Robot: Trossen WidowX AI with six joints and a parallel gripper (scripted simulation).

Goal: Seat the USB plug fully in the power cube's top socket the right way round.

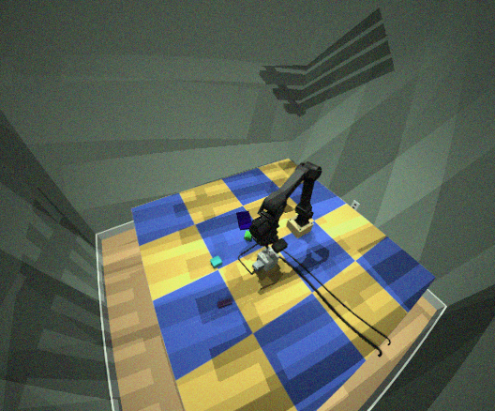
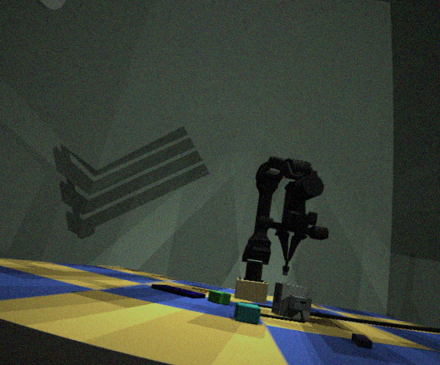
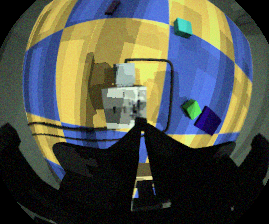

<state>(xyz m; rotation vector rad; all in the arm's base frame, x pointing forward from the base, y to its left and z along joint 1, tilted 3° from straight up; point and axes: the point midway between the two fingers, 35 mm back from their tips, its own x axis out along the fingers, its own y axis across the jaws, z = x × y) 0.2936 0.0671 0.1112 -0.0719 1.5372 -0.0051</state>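
My gripper tip is 2 cm above the small dark USB plug. Also, from my gripper tip: teal block (22 cm ahead, 10 cm to the right, 12 cm below); then dark purple slab (4 cm behind, 27 cm to the right, 13 cm below); then green block (16 cm to the right, 12 cm below).
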